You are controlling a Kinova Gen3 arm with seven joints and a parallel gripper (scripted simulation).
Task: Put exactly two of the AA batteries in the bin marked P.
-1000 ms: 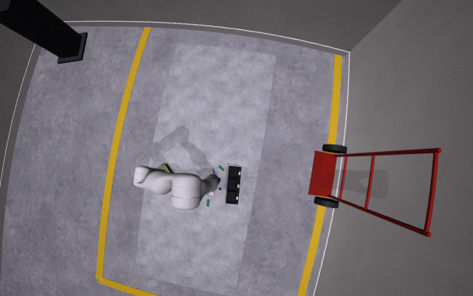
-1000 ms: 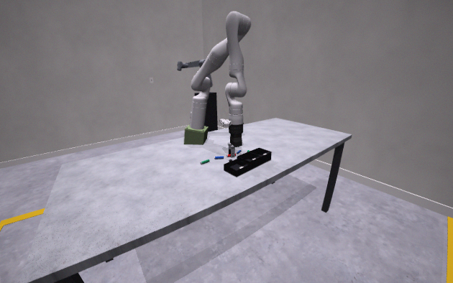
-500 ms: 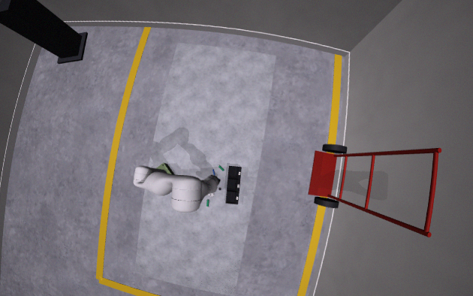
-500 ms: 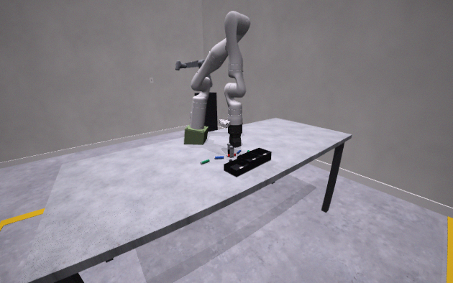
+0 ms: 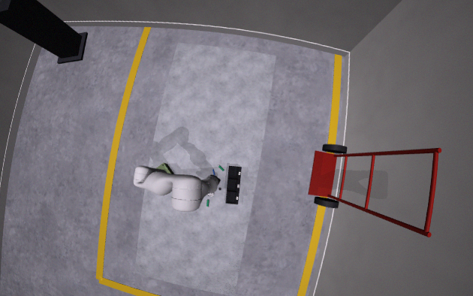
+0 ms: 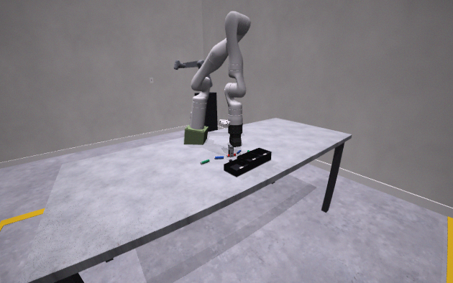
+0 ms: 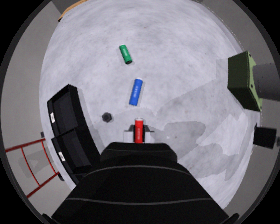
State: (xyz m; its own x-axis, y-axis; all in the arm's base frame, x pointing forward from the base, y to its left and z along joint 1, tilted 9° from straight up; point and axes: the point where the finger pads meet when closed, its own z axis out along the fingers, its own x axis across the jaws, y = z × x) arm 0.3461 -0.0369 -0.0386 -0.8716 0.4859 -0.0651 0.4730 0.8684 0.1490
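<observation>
Now: hand 13 cm short of the black bin and 2 cm to the left of it. The rest, counted from my hand: small dark thing (5 cm to the right, 4 cm ahead, 2 cm below); then red battery (1 cm below).
</observation>
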